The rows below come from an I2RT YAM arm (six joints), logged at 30 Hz.
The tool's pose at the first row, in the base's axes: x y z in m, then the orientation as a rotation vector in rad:
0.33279, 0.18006, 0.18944, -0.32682, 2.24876, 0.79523
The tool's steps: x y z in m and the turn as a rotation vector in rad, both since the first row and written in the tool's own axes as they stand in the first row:
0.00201, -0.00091, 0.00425, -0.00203, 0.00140, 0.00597
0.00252, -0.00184, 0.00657, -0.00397, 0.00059, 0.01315
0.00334, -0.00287, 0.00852, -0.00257, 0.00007, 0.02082
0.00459, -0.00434, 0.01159, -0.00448, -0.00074, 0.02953
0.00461, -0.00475, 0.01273, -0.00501, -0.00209, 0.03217
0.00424, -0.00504, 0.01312, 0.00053, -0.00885, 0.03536
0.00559, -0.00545, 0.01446, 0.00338, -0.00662, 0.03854
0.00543, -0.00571, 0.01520, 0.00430, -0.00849, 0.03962
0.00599, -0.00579, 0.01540, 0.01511, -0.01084, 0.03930
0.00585, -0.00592, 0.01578, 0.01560, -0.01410, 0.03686
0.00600, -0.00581, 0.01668, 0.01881, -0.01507, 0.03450
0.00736, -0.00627, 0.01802, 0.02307, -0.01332, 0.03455
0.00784, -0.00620, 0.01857, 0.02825, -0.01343, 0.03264
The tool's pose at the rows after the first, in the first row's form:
0.33409, 0.18202, 0.18527, -0.32186, 2.25135, 0.80068
0.33541, 0.18276, 0.18322, -0.31448, 2.25229, 0.80665
0.33635, 0.18318, 0.18110, -0.30511, 2.25474, 0.80902
0.33780, 0.18397, 0.17787, -0.29601, 2.25612, 0.81574
0.33859, 0.18437, 0.17704, -0.29271, 2.25552, 0.81771
0.33919, 0.18439, 0.17696, -0.28347, 2.25202, 0.81294
0.33915, 0.18491, 0.17508, -0.27962, 2.25604, 0.81132
0.33978, 0.18517, 0.17467, -0.27713, 2.25493, 0.81081
0.33953, 0.18524, 0.17413, -0.27132, 2.25614, 0.79819
0.33989, 0.18538, 0.17396, -0.27230, 2.25248, 0.79635
0.34023, 0.18603, 0.17341, -0.27295, 2.25186, 0.79144
0.34020, 0.18651, 0.17151, -0.27169, 2.25488, 0.78657
0.34013, 0.18691, 0.17090, -0.27130, 2.25582, 0.77963

